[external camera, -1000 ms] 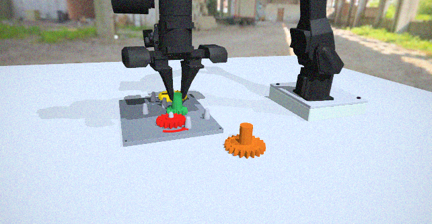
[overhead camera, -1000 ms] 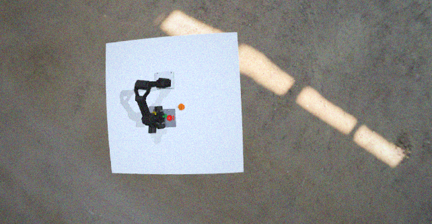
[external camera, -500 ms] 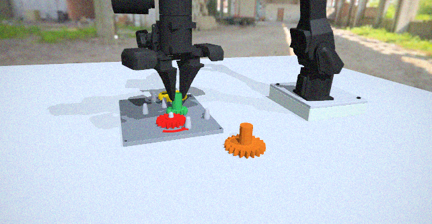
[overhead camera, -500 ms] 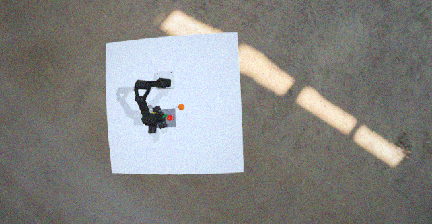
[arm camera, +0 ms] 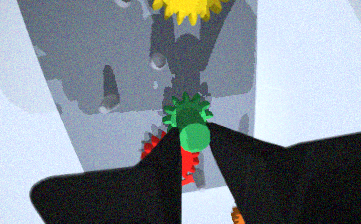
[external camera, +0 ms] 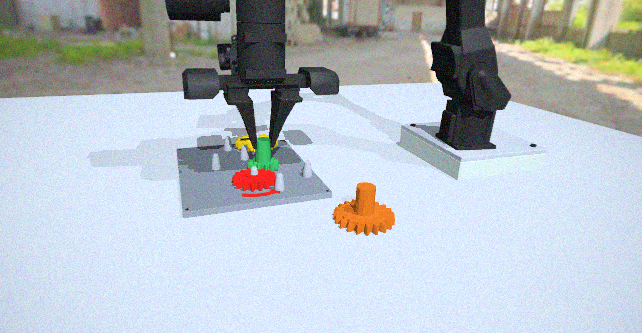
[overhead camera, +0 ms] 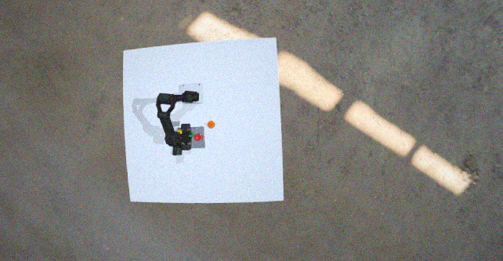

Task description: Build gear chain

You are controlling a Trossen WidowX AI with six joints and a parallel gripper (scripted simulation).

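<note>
My gripper tip is 10 mm above the small green gear. From my gripper tip the other things lie so: red arrow: 70 mm to the left, 30 mm below, 10 mm ahead; then yellow gear: 100 mm to the right, 20 mm below; then red gear: 40 mm to the left, 20 mm below, 20 mm ahead.
</note>
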